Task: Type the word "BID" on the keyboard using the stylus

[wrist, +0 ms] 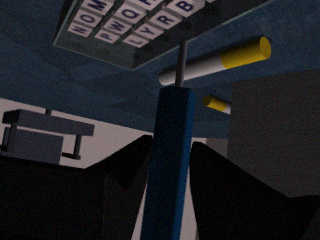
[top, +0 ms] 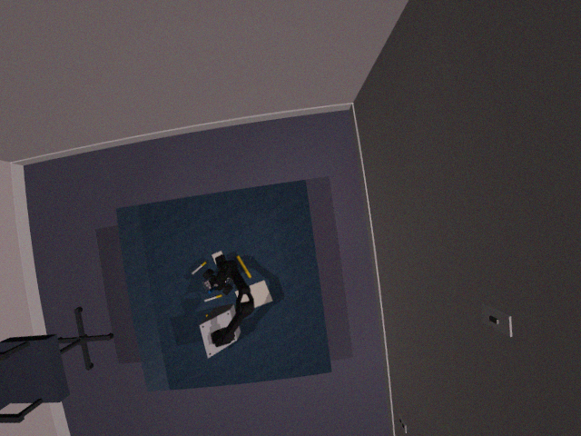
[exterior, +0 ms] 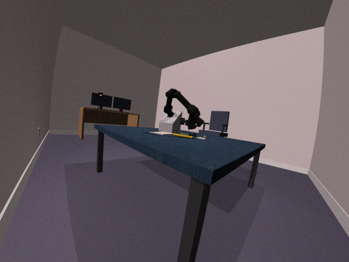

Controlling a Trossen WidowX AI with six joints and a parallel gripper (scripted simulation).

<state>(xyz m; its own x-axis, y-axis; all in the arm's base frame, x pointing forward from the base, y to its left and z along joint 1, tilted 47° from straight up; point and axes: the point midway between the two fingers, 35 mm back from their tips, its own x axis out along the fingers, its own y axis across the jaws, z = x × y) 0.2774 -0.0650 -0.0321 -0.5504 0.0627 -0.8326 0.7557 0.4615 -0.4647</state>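
The I key lies 70 mm below my gripper tip, 30 mm ahead of it and 20 mm to the right of it. The rest, counted from my gripper tip: blue stylus: 10 mm below; grey stylus tip: 50 mm below; D key: 70 mm below, 40 mm to the right, 10 mm ahead.
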